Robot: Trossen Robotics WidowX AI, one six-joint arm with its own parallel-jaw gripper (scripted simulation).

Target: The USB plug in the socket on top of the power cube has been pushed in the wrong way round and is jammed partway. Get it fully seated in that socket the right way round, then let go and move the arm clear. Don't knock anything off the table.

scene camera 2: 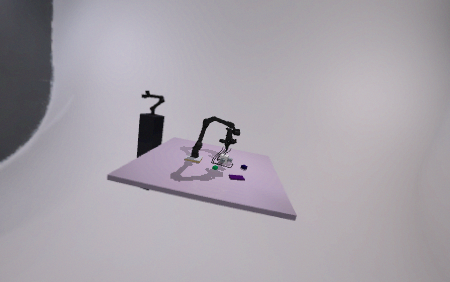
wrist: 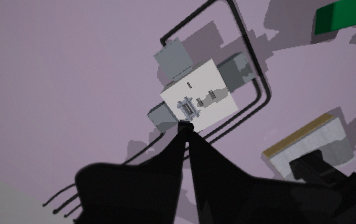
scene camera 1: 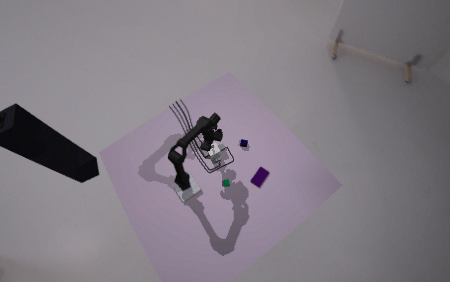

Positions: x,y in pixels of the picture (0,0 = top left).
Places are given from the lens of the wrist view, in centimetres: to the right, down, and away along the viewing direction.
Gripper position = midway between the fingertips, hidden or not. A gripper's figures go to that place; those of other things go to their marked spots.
my gripper (wrist: 187,135): 1, 2, 11
white power cube (wrist: 204,85): 3, -3, 15
